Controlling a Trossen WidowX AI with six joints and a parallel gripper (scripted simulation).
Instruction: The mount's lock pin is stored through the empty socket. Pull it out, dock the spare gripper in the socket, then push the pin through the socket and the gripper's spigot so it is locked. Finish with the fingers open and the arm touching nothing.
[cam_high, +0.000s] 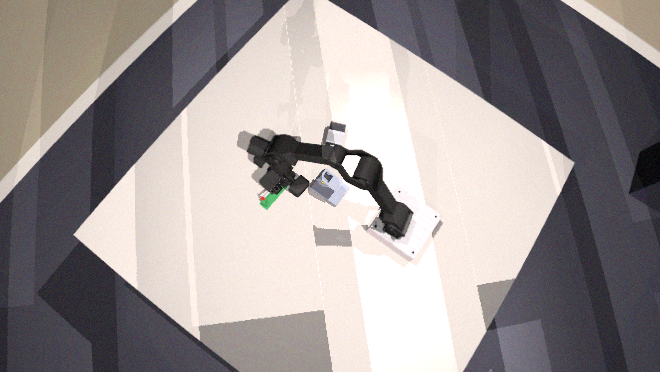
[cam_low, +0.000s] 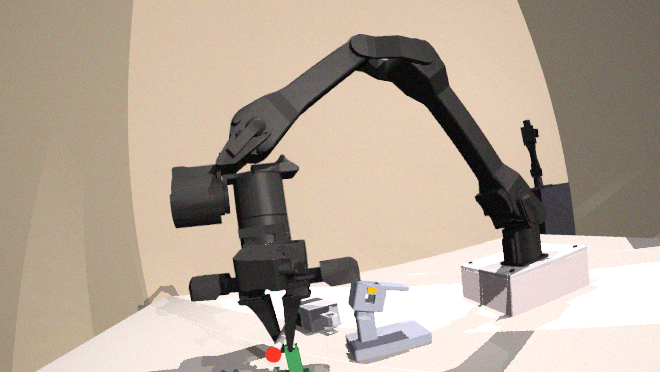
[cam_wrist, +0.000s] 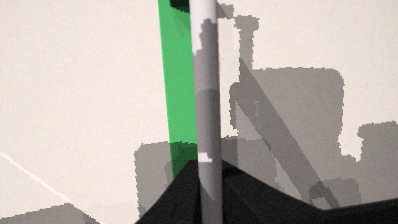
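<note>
Now: gripper tip 20 mm to the right of the green stand and 30 mm above it. The rest, counted from my gripper tip: spare gripper: 80 mm behind, 240 mm to the right, 30 mm below; grey mount: 140 mm behind, 80 mm to the right.
</note>
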